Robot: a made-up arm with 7 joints. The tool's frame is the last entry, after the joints.
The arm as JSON. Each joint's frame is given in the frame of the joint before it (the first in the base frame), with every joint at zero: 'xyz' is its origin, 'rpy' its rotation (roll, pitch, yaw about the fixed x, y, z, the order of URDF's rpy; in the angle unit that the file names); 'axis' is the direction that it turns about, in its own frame. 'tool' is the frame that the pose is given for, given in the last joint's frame.
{
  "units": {
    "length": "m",
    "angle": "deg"
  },
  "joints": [
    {
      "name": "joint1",
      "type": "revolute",
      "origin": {
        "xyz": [
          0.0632,
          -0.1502,
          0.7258
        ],
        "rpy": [
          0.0,
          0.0,
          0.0
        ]
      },
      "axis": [
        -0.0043,
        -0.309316,
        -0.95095
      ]
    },
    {
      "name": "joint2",
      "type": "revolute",
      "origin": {
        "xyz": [
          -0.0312,
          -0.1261,
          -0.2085
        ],
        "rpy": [
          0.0,
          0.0,
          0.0
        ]
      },
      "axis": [
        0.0,
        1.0,
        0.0
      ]
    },
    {
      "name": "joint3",
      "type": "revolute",
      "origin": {
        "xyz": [
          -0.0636,
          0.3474,
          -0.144
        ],
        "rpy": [
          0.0,
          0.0,
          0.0
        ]
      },
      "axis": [
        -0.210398,
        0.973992,
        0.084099
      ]
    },
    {
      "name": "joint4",
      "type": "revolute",
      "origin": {
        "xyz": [
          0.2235,
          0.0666,
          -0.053
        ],
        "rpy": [
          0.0,
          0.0,
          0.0
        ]
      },
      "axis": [
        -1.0,
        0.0,
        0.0
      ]
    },
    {
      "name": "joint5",
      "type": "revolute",
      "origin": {
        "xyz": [
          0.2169,
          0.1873,
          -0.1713
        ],
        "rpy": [
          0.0,
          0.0,
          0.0
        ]
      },
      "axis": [
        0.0,
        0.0,
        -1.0
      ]
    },
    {
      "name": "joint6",
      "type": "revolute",
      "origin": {
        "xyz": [
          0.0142,
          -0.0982,
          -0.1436
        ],
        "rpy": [
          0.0,
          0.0,
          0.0
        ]
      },
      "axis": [
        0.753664,
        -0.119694,
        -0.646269
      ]
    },
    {
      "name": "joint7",
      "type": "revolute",
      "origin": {
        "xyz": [
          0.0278,
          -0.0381,
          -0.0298
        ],
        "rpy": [
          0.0,
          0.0,
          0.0
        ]
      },
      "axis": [
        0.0,
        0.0,
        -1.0
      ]
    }
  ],
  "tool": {
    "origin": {
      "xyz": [
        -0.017,
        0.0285,
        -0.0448
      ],
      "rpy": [
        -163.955,
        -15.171,
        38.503
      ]
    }
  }
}
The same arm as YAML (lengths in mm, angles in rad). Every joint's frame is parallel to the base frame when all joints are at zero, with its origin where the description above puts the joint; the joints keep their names.
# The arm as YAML. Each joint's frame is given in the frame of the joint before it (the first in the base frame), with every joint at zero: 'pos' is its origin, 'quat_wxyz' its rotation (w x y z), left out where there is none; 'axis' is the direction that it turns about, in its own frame. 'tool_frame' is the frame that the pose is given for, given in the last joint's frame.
length_unit: mm
angle_unit: rad
joints:
  - joint: joint1
    pos: [63.2, -150.2, 725.8]
    axis: [-0.0043, -0.309316, -0.95095]
  - joint: joint2
    pos: [-31.2, -126.1, -208.5]
    axis: "+y"
  - joint: joint3
    pos: [-63.6, 347.4, -144.0]
    axis: [-0.210398, 0.973992, 0.084099]
  - joint: joint4
    pos: [223.5, 66.6, -53.0]
    axis: "-x"
  - joint: joint5
    pos: [216.9, 187.3, -171.3]
    axis: "-z"
  - joint: joint6
    pos: [14.2, -98.2, -143.6]
    axis: [0.753664, -0.119694, -0.646269]
  - joint: joint7
    pos: [27.8, -38.1, -29.8]
    axis: "-z"
tool_frame:
  pos: [-17.0, 28.5, -44.8]
  quat_wxyz: [0.173703, -0.920586, -0.341024, -0.077791]

